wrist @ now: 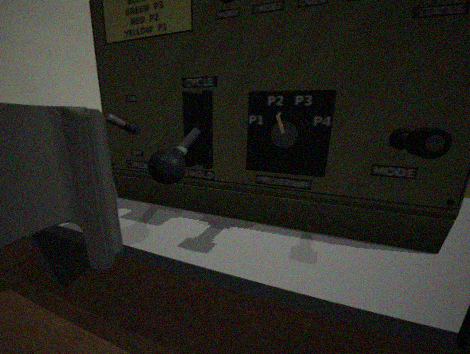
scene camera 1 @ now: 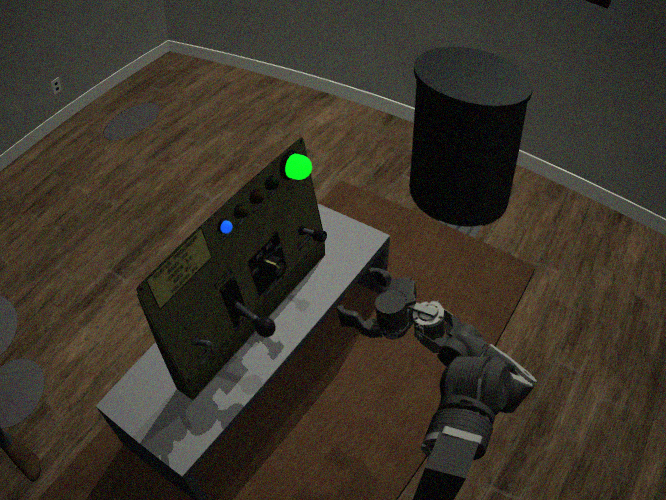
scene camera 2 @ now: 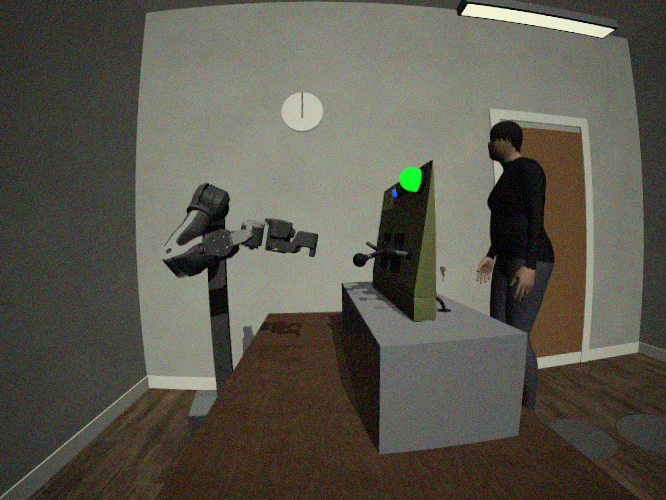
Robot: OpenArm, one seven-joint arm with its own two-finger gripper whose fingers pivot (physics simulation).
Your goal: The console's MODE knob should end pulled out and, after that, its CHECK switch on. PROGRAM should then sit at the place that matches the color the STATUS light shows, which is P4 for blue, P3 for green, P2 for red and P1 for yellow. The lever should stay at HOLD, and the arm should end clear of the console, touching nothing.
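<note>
The green console (scene camera 1: 174, 328) (scene camera 2: 424, 279) (wrist: 320, 55) shows a large green light (scene camera 1: 298, 166) (scene camera 2: 411, 179) at its upper right. The MODE knob (scene camera 1: 321, 235) (wrist: 432, 142) stands out on its shaft. The CHECK switch (scene camera 1: 203, 342) (wrist: 121, 123) is tipped up toward ON. The PROGRAM knob (wrist: 284, 136) has its yellow pointer at P2. The ball-ended lever (scene camera 1: 264, 326) (scene camera 2: 360, 259) (wrist: 167, 165) slants down toward the HOLD label. My gripper (scene camera 1: 357, 293) (scene camera 2: 313, 250) is open and empty, in front of the console's right half, apart from it. Its fingers flank the wrist view.
The console stands on a grey block (scene camera 1: 355, 228) (scene camera 2: 451, 387) (wrist: 400, 290). A small blue light (scene camera 1: 226, 227) (scene camera 2: 394, 192) glows in the console's upper row. A yellow plaque (scene camera 1: 180, 266) (wrist: 147, 20) is at its upper left. A dark barrel (scene camera 1: 465, 145) and a person (scene camera 2: 519, 204) stand apart.
</note>
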